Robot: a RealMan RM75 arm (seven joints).
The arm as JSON. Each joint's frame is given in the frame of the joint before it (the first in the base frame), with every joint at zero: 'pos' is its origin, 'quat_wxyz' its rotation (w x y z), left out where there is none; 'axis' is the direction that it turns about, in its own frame. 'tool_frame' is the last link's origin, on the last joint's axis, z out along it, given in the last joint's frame.
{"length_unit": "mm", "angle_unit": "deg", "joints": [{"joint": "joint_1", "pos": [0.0, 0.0, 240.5], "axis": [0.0, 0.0, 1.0]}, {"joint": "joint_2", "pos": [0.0, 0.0, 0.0], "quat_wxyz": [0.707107, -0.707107, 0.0, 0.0], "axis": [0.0, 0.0, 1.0]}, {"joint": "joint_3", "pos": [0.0, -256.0, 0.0], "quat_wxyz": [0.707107, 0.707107, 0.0, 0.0], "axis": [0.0, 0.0, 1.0]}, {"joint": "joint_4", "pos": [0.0, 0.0, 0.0], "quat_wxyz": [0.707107, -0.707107, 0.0, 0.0], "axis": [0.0, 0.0, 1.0]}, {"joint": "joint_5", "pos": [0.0, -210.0, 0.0], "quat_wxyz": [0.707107, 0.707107, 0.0, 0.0], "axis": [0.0, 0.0, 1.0]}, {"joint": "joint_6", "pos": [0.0, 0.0, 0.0], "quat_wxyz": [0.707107, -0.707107, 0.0, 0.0], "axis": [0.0, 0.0, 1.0]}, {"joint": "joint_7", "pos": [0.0, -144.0, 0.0], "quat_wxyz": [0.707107, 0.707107, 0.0, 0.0], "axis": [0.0, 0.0, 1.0]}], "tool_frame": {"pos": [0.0, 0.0, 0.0]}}
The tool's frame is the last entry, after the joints.
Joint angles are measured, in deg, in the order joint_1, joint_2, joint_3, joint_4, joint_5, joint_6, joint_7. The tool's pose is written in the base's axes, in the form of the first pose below.
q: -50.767 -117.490 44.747 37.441 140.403 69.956 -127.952
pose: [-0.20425 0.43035 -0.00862 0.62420 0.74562 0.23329 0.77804 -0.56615 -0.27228]
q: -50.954 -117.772 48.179 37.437 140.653 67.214 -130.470
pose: [-0.20244 0.43336 -0.01447 0.62557 0.74877 0.21909 0.77251 -0.55524 -0.30813]
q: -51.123 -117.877 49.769 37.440 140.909 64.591 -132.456
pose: [-0.20176 0.43812 -0.01558 0.61944 0.75029 0.23100 0.77400 -0.53450 -0.33946]
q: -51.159 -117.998 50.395 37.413 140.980 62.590 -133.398
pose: [-0.20179 0.44172 -0.01569 0.61579 0.74801 0.24755 0.77523 -0.51905 -0.36002]
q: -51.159 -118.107 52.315 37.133 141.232 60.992 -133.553
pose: [-0.20234 0.44253 -0.01930 0.63212 0.73943 0.23166 0.75772 -0.52731 -0.38444]
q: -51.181 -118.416 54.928 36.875 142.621 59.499 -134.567
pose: [-0.20407 0.44150 -0.02547 0.64818 0.73612 0.19493 0.73425 -0.53632 -0.41623]
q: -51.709 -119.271 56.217 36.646 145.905 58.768 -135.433
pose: [-0.20460 0.43925 -0.03341 0.66627 0.73199 0.14241 0.70306 -0.55294 -0.44718]
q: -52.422 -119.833 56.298 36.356 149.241 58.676 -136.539
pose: [-0.20529 0.43826 -0.03725 0.67119 0.73414 0.10264 0.68294 -0.55856 -0.47075]
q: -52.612 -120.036 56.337 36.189 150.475 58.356 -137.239
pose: [-0.20627 0.43816 -0.03846 0.66900 0.73742 0.09302 0.67844 -0.55473 -0.48165]
